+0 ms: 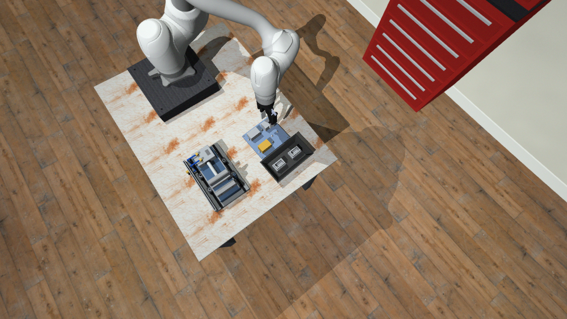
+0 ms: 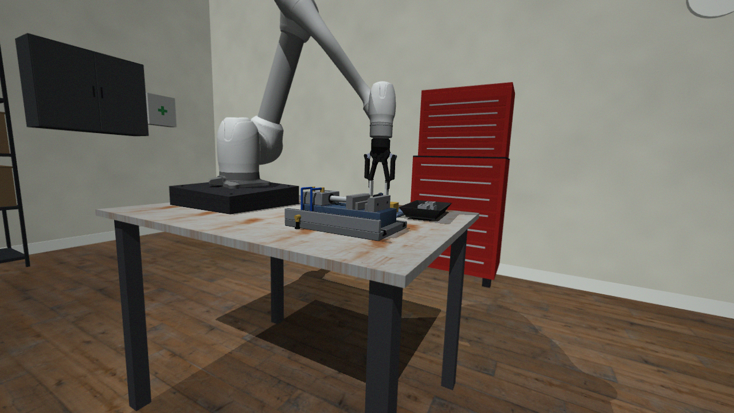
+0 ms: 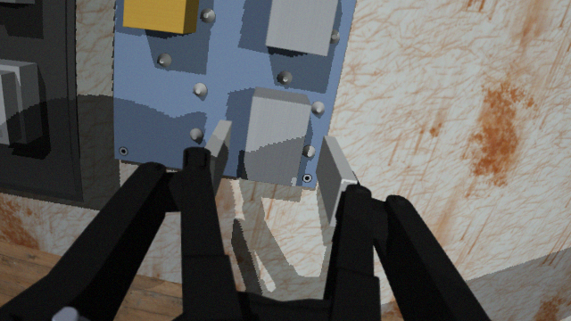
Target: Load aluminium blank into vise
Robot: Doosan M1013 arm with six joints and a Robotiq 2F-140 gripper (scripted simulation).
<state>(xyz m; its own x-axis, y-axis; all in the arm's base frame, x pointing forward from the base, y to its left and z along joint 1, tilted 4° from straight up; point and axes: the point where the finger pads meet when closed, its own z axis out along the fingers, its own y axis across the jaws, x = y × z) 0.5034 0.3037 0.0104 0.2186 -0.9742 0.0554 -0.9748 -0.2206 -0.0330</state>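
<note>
The aluminium blank lies 5 cm below my hand. From my hand the other things lie so: work stop (19 cm ahead, 29 cm to the right, 1 cm above); brass blank (11 cm ahead, 7 cm to the right, 5 cm below); infeed plate (5 cm ahead, 4 cm to the right, 8 cm below).
</note>
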